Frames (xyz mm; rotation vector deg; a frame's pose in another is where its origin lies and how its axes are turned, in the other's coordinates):
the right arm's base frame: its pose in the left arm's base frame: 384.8 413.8 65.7 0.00 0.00 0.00
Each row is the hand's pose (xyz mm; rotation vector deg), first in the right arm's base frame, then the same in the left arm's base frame.
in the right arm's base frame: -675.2 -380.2 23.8 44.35 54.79 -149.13
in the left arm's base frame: -290.4 33.6 89.5 44.35 54.79 -149.13
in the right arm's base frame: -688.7 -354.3 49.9 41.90 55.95 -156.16
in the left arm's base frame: -303.9 59.5 115.6 41.90 55.95 -156.16
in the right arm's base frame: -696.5 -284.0 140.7 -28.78 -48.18 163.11
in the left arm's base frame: -311.7 129.8 206.4 -28.78 -48.18 163.11
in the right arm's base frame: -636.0 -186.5 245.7 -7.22 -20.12 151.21
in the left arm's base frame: -251.2 227.3 311.4 -7.22 -20.12 151.21
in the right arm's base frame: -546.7 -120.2 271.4 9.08 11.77 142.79
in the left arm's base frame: -161.9 293.6 337.1 9.08 11.77 142.79
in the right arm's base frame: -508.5 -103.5 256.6 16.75 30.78 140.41
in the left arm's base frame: -123.7 310.3 322.3 16.75 30.78 140.41
